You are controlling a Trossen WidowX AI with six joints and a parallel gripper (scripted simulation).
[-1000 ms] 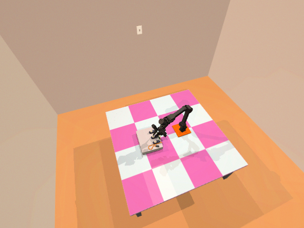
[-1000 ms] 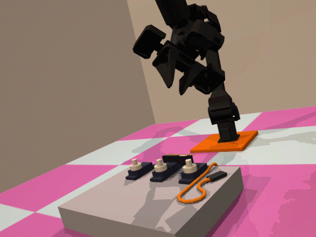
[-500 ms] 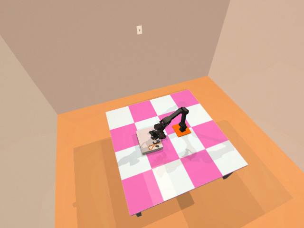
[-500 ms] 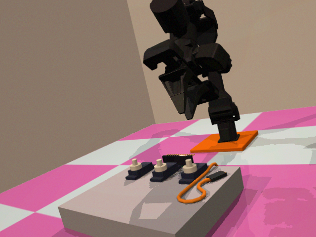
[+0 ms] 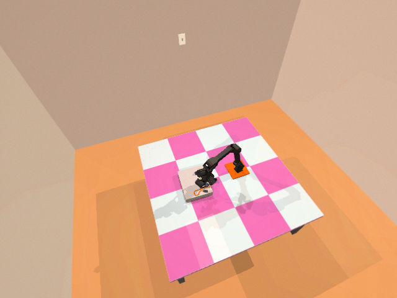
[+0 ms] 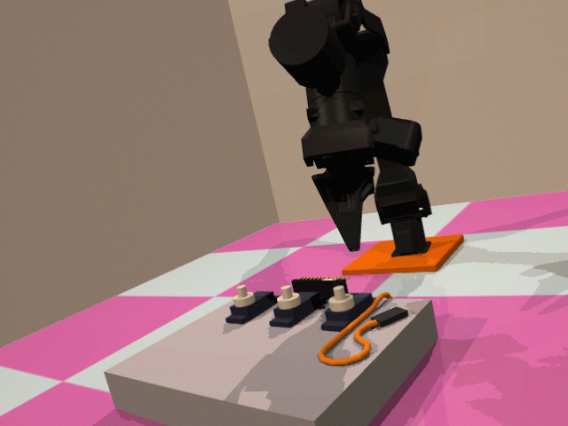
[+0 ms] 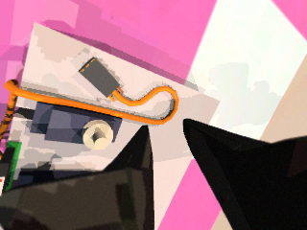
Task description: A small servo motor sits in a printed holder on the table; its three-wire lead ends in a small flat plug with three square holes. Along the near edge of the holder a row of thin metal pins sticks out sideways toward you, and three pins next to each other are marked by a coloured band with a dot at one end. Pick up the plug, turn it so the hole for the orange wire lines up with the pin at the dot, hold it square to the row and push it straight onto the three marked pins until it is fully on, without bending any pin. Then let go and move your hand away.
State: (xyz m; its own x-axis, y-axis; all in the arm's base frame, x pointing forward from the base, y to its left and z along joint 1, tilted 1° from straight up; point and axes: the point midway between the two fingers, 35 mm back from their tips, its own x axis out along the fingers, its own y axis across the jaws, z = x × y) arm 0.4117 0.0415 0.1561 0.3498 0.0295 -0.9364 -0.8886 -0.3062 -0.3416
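The red dot is 10 cm behind my gripper tip, 7 cm to the right of it and 6 cm below it. From my gripper tip the other things lie so: pale grey printed holder (13 cm to the right, 11 cm below, 5 cm ahead); green strip (11 cm behind, 10 cm to the right, 9 cm below); black pin header (11 cm behind, 10 cm to the right, 7 cm below).
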